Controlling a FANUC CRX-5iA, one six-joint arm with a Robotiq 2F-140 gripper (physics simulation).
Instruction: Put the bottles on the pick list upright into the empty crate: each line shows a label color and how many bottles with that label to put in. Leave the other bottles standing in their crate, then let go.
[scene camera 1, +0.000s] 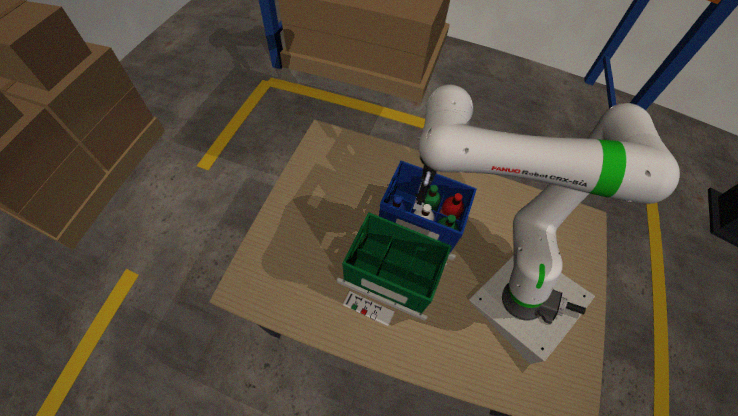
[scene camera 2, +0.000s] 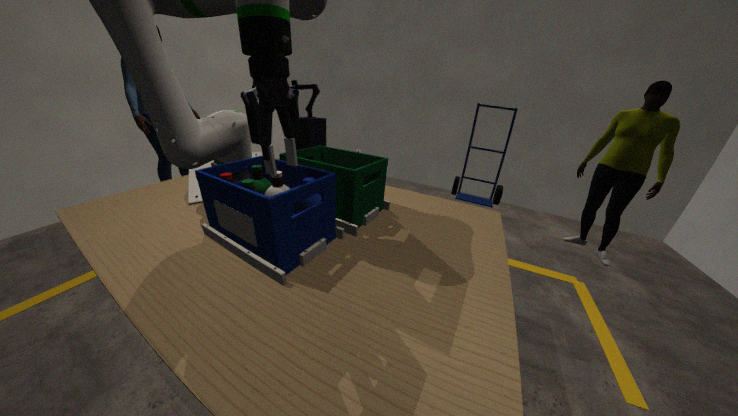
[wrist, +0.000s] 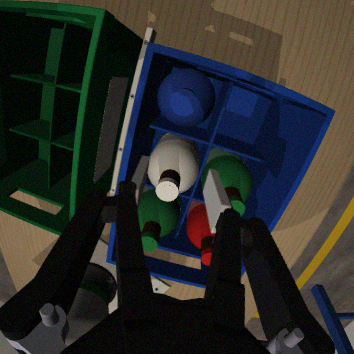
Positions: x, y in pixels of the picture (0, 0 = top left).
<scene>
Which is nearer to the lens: the red bottle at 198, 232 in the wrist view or the green bottle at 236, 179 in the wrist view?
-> The green bottle.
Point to a pick list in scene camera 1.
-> At 353, 301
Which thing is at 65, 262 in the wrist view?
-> My gripper.
</scene>
